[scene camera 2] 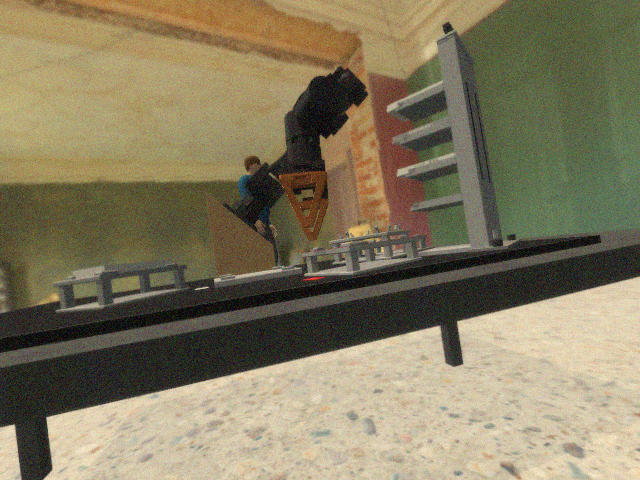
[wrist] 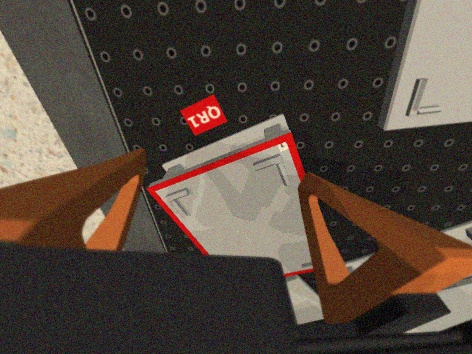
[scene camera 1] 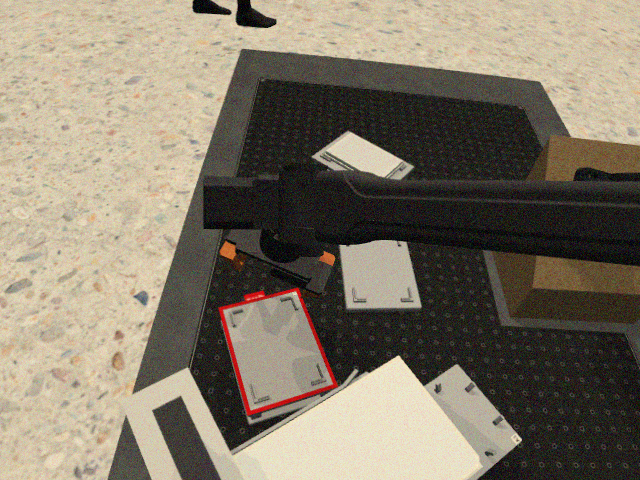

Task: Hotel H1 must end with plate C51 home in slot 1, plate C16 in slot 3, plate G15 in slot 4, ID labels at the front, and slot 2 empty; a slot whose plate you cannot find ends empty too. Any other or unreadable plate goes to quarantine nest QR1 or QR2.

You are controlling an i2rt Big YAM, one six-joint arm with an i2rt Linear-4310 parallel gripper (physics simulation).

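Frame: origin at the arm's base, x back, y left, z down, level; millimetres.
Where they show: gripper, fingertip midpoint: (scene camera 2: 310,234) (wrist: 230,170) (scene camera 1: 271,281); arm's base, link origin: (scene camera 2: 238,221).
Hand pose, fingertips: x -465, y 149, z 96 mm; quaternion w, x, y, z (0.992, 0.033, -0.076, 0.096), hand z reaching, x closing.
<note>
Each offset is from my fingertips to the top centre of the thing. "pt": to the spot under its first point.
My gripper (scene camera 1: 280,259) (scene camera 2: 311,238) (wrist: 230,170) is open and empty, fingers pointing down, above the table near nest QR1. QR1 @[dx +22, dy +85, dz +21 mm] (scene camera 1: 276,351) (wrist: 245,220) is a raised grey nest with a red border and corner brackets; no plate shows on it. Its red tag @[pt dx -28, dy -9, dz +67 mm] (wrist: 203,115) reads QR1. The hotel (scene camera 2: 467,139) is a grey upright with several shelves; its slot contents are not clear. A large cream surface @[pt dx +105, dy +277, dz -263 mm] (scene camera 1: 356,428) covers the bottom of scene camera 1. A pale plate @[dx +116, dy -322, dz +3 mm] (scene camera 1: 367,152) (scene camera 2: 88,271) rests on the far stand (scene camera 2: 105,293). No plate ID is readable.
A low grey platform with corner brackets @[dx +160, dy -100, dz +49 mm] (scene camera 1: 379,279) (scene camera 2: 258,277) (wrist: 440,65) lies beside QR1. A grey pegged platform @[dx +244, dy +181, dz -9 mm] (scene camera 1: 470,400) is at lower right in scene camera 1. A brown box (scene camera 1: 584,304) (scene camera 2: 237,245) stands beneath the arm. The table's raised edge (scene camera 1: 170,310) is close to the gripper.
</note>
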